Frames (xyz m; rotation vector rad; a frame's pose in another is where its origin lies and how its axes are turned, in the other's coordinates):
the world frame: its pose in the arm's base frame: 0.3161 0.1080 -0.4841 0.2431 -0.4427 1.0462
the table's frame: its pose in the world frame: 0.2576 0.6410 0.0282 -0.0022 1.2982 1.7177
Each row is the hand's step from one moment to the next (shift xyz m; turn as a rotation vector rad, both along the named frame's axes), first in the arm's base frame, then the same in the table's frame.
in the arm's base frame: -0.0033 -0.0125 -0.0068 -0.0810 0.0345 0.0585
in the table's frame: 0.0059 0.0093 -0.0096 0.0180 0.0307 0.0995
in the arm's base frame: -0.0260 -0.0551 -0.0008 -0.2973 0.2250 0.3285
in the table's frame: 0.0134 0.0566 -0.0183 -0.0054 0.0730 0.4915
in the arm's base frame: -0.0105 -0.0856 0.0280 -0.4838 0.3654 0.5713
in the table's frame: -0.0209 0.0841 -0.0268 -0.0350 0.1322 0.8217
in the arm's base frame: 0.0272 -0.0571 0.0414 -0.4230 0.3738 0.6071
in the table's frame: -0.0539 0.0479 -0.0226 -0.1019 0.1094 0.8154
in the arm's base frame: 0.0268 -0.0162 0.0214 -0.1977 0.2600 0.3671
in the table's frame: -0.0354 0.0080 -0.0109 -0.0988 0.0113 0.4812
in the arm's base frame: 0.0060 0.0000 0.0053 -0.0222 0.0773 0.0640
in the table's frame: -0.0079 -0.0010 0.0000 -0.0227 -0.0297 0.0958
